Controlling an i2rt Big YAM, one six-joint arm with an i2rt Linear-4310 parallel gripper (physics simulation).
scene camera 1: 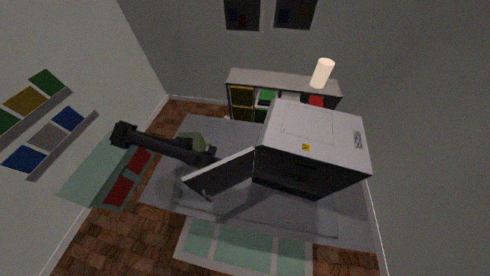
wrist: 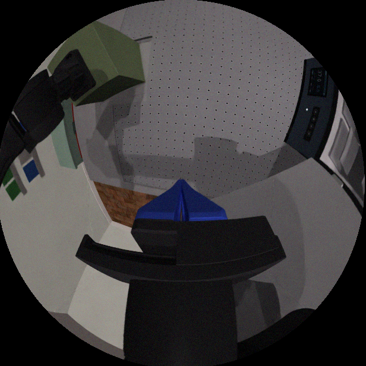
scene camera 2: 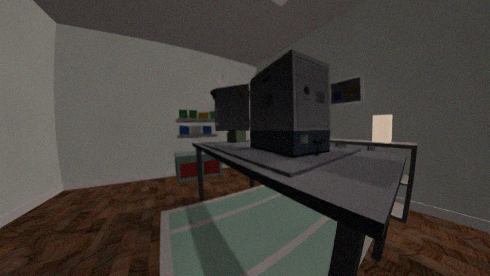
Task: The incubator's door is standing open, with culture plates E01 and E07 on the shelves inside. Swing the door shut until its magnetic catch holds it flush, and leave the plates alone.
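Where they show: arm's base, link origin: (scene camera 1: 187, 145).
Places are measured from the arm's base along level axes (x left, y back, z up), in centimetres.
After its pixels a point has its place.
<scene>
The incubator (scene camera 1: 310, 127) @[y -75.8, x -14.8, z 40.7 cm] (scene camera 2: 311, 100) @[y -99.1, x -24.6, z 15.8 cm] stands on the table, with its blue lower front panel (wrist: 300, 112) at the right of the wrist view. Its door (scene camera 1: 222, 175) @[y -34.5, x -32.2, z 25.3 cm] (scene camera 2: 232, 109) @[y -36.7, x -31.0, z 17.3 cm] (wrist: 280, 187) stands well open, swung out from the body. The door's handle (scene camera 1: 206, 194) @[y -23.4, x -37.7, z 8.6 cm] is on its outer face. My gripper (wrist: 180, 184) is shut and empty, its blue fingertips together. It is low on the inner side of the door, close to the panel; contact cannot be told. In both scene views the fingers are hidden behind the door. Plates E01 and E07 cannot be made out.
The arm's green base block (scene camera 1: 193, 141) @[y -4.9, x 2.7, z 1.6 cm] (scene camera 2: 237, 136) @[y -9.9, x -4.0, z -7.6 cm] (wrist: 95, 57) stands on the table (scene camera 2: 370, 175) @[y -126.3, x -42.2, z -15.5 cm] beyond the door. A perforated board (wrist: 215, 90) lies under the incubator. A shelf unit (scene camera 1: 272, 77) with a lit lamp (scene camera 1: 322, 73) (scene camera 2: 382, 128) stands behind the table.
</scene>
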